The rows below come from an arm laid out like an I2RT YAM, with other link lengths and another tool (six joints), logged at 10 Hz.
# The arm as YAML. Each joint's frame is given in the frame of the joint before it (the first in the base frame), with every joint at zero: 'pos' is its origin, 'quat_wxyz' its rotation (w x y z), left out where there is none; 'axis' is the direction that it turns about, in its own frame. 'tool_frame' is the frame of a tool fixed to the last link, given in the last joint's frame.
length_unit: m
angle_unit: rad
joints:
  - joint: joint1
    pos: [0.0, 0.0, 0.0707]
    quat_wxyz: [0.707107, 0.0, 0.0, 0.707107]
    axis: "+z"
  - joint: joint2
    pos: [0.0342, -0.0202, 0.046]
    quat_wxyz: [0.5, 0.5, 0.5, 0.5]
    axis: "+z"
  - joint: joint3
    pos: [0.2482, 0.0, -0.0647]
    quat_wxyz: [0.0, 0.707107, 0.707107, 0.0]
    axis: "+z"
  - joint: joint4
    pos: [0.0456, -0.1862, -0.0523]
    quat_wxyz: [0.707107, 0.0, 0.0, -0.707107]
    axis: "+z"
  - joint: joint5
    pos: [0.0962, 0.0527, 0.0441]
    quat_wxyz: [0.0, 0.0, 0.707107, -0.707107]
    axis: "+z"
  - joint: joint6
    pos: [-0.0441, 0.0, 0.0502]
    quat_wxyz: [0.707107, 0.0, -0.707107, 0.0]
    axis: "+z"
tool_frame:
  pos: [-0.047, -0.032, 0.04]
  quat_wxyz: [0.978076, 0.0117, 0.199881, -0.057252]
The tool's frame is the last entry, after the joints.
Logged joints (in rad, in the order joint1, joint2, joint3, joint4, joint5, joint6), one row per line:
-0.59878, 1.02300, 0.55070, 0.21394, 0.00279, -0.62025
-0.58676, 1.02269, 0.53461, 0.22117, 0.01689, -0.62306
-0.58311, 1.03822, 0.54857, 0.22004, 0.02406, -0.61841
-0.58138, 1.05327, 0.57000, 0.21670, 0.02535, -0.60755
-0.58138, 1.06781, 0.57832, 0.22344, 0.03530, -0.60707
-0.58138, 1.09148, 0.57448, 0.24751, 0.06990, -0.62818
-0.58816, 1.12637, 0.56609, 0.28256, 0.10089, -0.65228
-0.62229, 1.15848, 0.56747, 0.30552, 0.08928, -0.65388
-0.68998, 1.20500, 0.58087, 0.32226, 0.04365, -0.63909
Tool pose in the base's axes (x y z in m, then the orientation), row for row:
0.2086, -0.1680, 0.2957, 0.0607, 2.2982, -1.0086
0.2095, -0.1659, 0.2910, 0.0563, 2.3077, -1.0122
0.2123, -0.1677, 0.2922, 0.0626, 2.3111, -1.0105
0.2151, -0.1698, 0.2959, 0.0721, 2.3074, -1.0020
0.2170, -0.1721, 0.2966, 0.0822, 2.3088, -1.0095
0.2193, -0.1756, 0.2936, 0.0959, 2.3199, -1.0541
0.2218, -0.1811, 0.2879, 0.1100, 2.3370, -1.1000
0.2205, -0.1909, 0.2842, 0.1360, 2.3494, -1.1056
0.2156, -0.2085, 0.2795, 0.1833, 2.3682, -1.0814
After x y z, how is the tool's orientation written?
As a rotation vector, in radians.
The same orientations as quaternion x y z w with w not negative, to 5 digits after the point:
0.02298, 0.87023, -0.38192, 0.31033
0.02127, 0.87177, -0.38237, 0.30555
0.02363, 0.87252, -0.38150, 0.30432
0.02726, 0.87247, -0.37887, 0.30743
0.03105, 0.87205, -0.38130, 0.30525
0.03597, 0.87026, -0.39542, 0.29152
0.04091, 0.86922, -0.40913, 0.27458
0.05040, 0.87066, -0.40972, 0.26745
0.06777, 0.87552, -0.39979, 0.26274

